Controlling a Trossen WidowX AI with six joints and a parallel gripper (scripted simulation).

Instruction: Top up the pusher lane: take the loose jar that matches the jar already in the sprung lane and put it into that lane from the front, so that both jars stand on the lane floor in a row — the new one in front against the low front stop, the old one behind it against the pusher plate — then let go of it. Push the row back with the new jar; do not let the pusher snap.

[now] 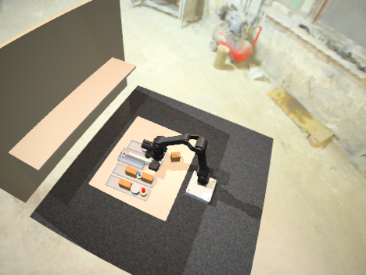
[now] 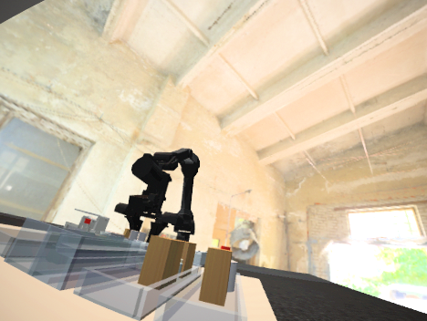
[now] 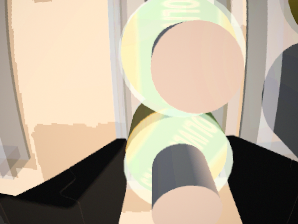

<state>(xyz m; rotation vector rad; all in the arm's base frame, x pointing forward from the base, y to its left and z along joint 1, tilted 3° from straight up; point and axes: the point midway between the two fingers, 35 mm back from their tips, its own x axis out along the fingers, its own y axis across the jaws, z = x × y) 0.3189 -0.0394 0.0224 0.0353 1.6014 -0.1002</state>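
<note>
The white board lies 7 cm ahead of my gripper tip, 2 cm to the right of it and 3 cm below it. Round my gripper tip: lane 15 cm ahead, 1 cm to the left, 1 cm below; then brown block 10 cm behind, 8 cm to the right; then white pusher plate 15 cm ahead, 2 cm to the left, 2 cm above.
</note>
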